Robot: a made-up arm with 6 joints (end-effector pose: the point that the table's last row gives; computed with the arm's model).
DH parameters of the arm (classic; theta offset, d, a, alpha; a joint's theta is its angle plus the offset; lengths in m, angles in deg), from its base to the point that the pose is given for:
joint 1: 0 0.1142 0 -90
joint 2: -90 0 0.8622 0
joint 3: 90 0.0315 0 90
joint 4: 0 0.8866 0 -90
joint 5: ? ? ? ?
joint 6: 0 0.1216 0 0
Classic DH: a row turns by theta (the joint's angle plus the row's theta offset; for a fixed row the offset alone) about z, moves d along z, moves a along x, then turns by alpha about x.
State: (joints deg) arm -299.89 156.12 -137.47 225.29 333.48 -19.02
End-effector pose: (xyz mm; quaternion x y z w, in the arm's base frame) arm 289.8 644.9 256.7 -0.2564 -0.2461 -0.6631 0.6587
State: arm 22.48 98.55 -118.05 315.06 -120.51 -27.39
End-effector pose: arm 428.5 291.5 738.8 0.0987 -0.9118 -0.2564 0.3053
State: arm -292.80 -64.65 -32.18 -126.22 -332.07 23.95
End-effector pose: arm -669.5 -1630.1 331.7 0.8289 0.0534 -0.0231 0.5564
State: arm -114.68 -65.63 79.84 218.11 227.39 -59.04
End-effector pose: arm 295.8 436.0 1232.3 0.9320 -0.1747 0.1817 0.2603
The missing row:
joint 5: 0 0 0 90
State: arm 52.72 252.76 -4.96 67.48 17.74 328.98
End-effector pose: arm -1116.5 -1358.2 -506.9 0.0327 -0.7905 0.3371 0.5104
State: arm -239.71 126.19 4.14 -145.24 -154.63 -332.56
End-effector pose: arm -688.5 1057.4 -930.2 0.3551 0.4644 -0.4909 0.6460
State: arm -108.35 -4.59 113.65 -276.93 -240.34 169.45
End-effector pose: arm -93.4 -714.9 691.7 -0.4944 0.4736 -0.4117 0.6015
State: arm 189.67 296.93 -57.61 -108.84 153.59 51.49
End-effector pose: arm 1405.0 259.4 92.9 -0.0435 -0.5757 -0.1771 0.7971
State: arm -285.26 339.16 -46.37 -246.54 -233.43 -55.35
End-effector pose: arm -399.1 -1002.7 1199.5 -0.5965 -0.6380 -0.0186 0.4867
